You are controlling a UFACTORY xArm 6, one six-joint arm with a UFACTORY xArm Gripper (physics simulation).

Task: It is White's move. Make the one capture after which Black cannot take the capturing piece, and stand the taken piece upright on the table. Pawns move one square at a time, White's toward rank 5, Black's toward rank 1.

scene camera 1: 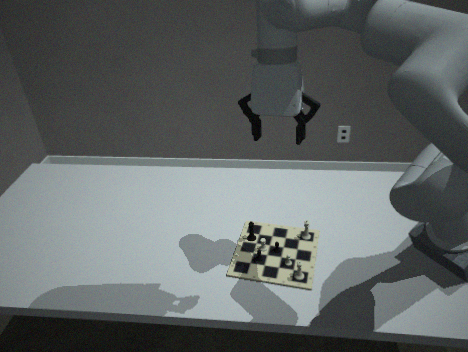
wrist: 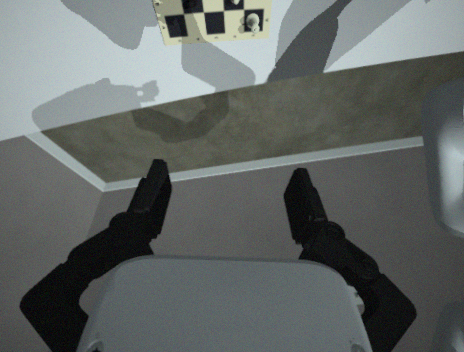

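Pixels of known places: gripper, between the fingertips: (scene camera 1: 278,140) (wrist: 230,177); arm's base, origin of its link: (scene camera 1: 454,228).
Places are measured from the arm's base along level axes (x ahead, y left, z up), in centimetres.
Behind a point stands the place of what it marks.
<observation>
The chessboard (scene camera 1: 273,286) {x 41.7, y 15.7, z -11.1 cm} (wrist: 200,40) {x 46.9, y 14.9, z -10.6 cm} lies on the table; part of it shows at the top of the wrist view. A tall black piece (scene camera 1: 251,231) {x 50.5, y 1.0, z -7.7 cm} stands at its back left corner, a tall white piece (scene camera 1: 306,230) {x 35.4, y -2.0, z -7.8 cm} at the back right. A white piece (scene camera 1: 263,244) {x 46.5, y 4.5, z -8.7 cm} stands left of centre, with a small black piece (scene camera 1: 276,247) {x 42.9, y 4.5, z -9.3 cm} to its right and another black piece (scene camera 1: 259,256) {x 47.0, y 8.5, z -9.3 cm} in front. A small white piece (scene camera 1: 288,260) {x 39.2, y 8.8, z -9.2 cm} and a taller white piece (scene camera 1: 299,271) {x 36.1, y 12.9, z -8.3 cm} (wrist: 253,21) {x 36.2, y 11.9, z -8.4 cm} stand at the front right. My gripper (scene camera 1: 278,141) {x 42.0, y 10.4, z 27.5 cm} (wrist: 230,177) {x 42.0, y 10.4, z 27.5 cm} is open and empty, high above the board.
The white table (scene camera 1: 125,200) {x 95.0, y -11.2, z -11.2 cm} (wrist: 30,75) {x 88.7, y 16.9, z -11.2 cm} extends around the board, with arm shadows across it. The robot's base (scene camera 1: 440,250) {x 3.3, y 4.8, z -3.4 cm} stands at the table's right. A wall with a socket (scene camera 1: 343,134) rises behind the table. The floor (wrist: 350,105) shows beyond the table edge.
</observation>
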